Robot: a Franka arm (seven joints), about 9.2 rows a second.
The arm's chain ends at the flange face. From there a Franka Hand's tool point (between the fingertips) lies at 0.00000 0.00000 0.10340 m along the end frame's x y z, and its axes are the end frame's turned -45 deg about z.
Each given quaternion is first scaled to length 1.
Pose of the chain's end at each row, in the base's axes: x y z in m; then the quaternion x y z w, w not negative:
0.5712, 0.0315, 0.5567, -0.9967, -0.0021, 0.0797, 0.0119
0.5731, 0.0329, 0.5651, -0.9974, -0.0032, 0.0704, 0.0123
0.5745, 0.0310, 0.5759, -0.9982, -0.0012, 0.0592, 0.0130
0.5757, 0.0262, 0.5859, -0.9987, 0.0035, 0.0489, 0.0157
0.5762, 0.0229, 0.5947, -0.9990, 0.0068, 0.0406, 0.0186
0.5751, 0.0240, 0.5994, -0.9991, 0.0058, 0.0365, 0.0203
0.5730, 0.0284, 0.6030, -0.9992, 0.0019, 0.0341, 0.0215
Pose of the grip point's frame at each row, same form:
0.5548, 0.0339, 0.4546, -0.9201, -0.3834, 0.0691, 0.0415
0.5586, 0.0354, 0.4628, -0.9203, -0.3847, 0.0603, 0.0383
0.5623, 0.0337, 0.4733, -0.9217, -0.3831, 0.0497, 0.0347
0.5656, 0.0295, 0.4830, -0.9240, -0.3789, 0.0392, 0.0332
0.5678, 0.0268, 0.4917, -0.9255, -0.3760, 0.0304, 0.0327
0.5676, 0.0282, 0.4964, -0.9253, -0.3770, 0.0260, 0.0327
0.5660, 0.0329, 0.4999, -0.9239, -0.3806, 0.0233, 0.0329

